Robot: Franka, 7 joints.
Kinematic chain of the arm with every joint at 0, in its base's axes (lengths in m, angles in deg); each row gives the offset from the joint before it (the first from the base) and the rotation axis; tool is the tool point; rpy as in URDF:
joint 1: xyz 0 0 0.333 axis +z
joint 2: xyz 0 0 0 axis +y
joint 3: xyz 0 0 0.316 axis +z
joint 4: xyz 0.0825 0 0 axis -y
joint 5: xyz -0.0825 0 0.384 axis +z
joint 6: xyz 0 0 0 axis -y
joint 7: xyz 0.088 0 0 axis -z
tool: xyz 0 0 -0.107 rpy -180 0 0
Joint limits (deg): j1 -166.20..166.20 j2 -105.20..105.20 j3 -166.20..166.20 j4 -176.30..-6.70 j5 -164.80..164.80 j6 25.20..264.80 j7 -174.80..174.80
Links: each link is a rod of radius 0.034 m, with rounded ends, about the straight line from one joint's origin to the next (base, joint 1, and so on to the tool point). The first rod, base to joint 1, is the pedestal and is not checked.
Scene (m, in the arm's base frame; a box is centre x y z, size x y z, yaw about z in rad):
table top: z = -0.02
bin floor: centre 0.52 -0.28 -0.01 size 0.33 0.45 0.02 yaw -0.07
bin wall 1: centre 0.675 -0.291 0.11 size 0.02 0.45 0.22 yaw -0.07
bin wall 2: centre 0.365 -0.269 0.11 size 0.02 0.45 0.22 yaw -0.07
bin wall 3: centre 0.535 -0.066 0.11 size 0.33 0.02 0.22 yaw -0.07
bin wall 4: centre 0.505 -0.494 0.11 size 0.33 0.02 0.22 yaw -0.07
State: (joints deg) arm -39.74 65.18 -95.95 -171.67 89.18 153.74 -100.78
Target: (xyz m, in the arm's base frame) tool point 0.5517 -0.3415 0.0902
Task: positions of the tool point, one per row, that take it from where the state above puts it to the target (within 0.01 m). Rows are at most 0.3 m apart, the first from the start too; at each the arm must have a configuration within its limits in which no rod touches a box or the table.
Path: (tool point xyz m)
1: -0.2746 -0.2515 0.2897
2: -0.1429 -0.4203 0.2762
3: 0.0743 -0.5104 0.2756
4: 0.3268 -0.4858 0.2967
5: 0.5517 -0.3415 0.3457
6: 0.5698 -0.3400 0.2292
7: 0.5517 -0.3416 0.0902

